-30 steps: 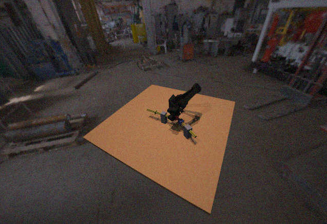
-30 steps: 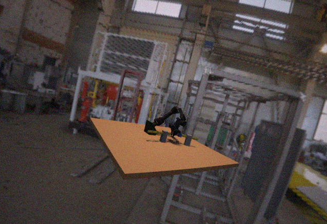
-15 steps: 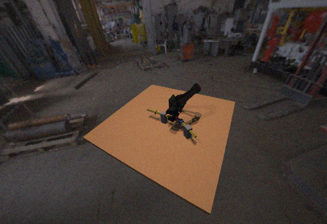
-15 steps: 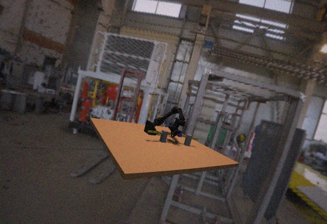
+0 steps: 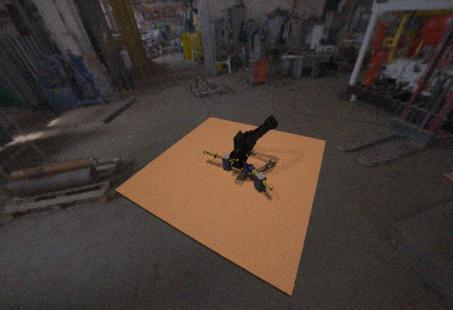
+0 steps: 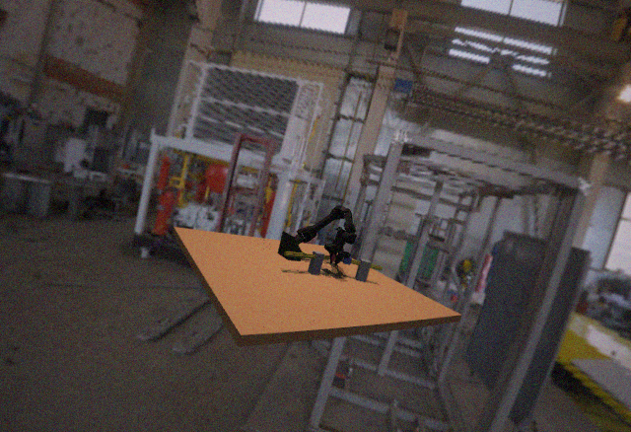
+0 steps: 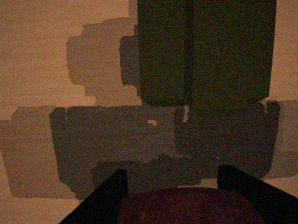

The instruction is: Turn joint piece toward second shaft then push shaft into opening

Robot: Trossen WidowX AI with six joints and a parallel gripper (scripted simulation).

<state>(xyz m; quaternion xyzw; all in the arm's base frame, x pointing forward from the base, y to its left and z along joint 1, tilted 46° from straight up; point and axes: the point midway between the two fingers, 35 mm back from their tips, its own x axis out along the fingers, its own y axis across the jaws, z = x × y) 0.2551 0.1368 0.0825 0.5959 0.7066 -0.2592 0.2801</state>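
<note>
Right now the red joint piece is 4 cm above my gripper tip and 2 cm to the left of it.
</note>
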